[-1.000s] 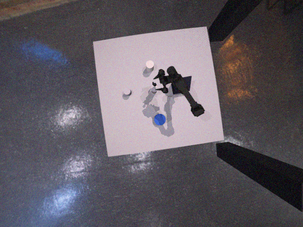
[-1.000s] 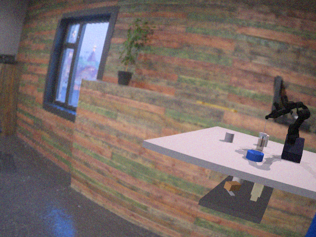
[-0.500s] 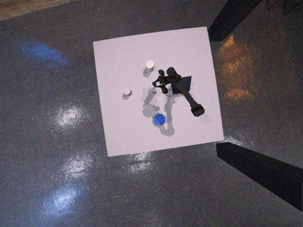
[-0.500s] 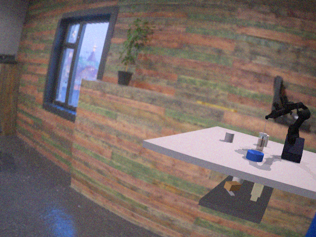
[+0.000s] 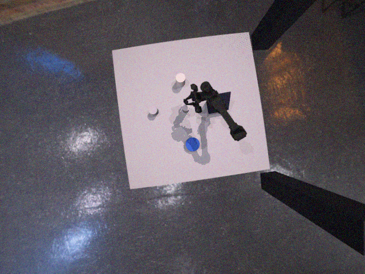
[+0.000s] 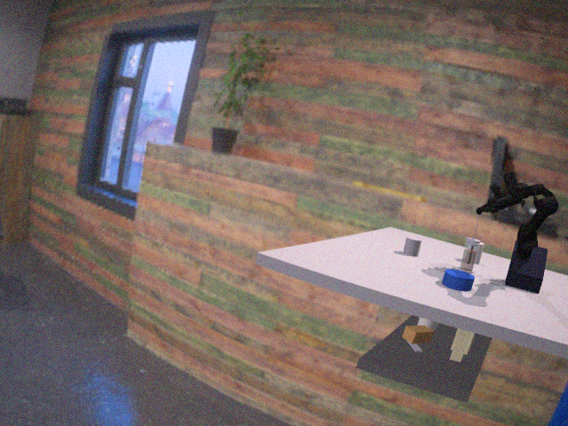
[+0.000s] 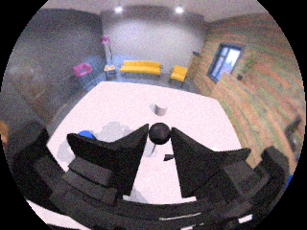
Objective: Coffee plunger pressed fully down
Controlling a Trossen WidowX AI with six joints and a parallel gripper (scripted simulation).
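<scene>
The coffee press is 1 cm behind my gripper tip, 2 cm to the right of it and 13 cm below it. The rest, counted from my gripper tip: blue disc: 4 cm behind, 31 cm to the left, 23 cm below; then grey cylinder: 27 cm ahead, 1 cm to the right, 22 cm below.
</scene>
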